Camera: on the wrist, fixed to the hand. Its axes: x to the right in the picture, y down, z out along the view.
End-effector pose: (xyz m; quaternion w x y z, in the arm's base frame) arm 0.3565 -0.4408 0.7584 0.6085 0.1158 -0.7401 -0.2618
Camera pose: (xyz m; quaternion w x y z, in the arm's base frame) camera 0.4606 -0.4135 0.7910 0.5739 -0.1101 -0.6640 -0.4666
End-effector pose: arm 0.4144 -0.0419 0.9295 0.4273 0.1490 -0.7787 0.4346
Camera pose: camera 0.4391 0.0669 0.9160 0.3923 0.0190 -0.9025 0.1767
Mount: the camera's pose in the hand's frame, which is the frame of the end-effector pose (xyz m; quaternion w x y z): -0.0102 0.0554 -0.0973 0.9500 -0.3049 -0.0621 0.0247
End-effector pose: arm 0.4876 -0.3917 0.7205 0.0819 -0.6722 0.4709 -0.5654
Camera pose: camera 0.3770 -0.3733 0.7117 0.0839 0.6871 -0.6313 0.3498
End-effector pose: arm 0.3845 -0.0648 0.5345 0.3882 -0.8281 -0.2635 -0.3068
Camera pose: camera 0.3855 -0.1761 0.5502 0.1075 -0.9306 -0.1604 -0.3108
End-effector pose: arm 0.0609 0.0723 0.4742 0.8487 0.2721 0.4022 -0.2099
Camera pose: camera 0.0315 0.1774 0.4471 0.9194 -0.0034 0.3866 -0.0727
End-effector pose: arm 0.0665 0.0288 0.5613 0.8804 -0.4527 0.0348 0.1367
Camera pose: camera 0.0477 -0.0212 0.4624 0.6972 -0.6892 -0.0521 0.1903
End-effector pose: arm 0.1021 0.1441 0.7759 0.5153 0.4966 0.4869 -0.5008
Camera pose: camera 0.1568 0.2420 0.7843 0.6836 0.2956 0.5710 -0.3454
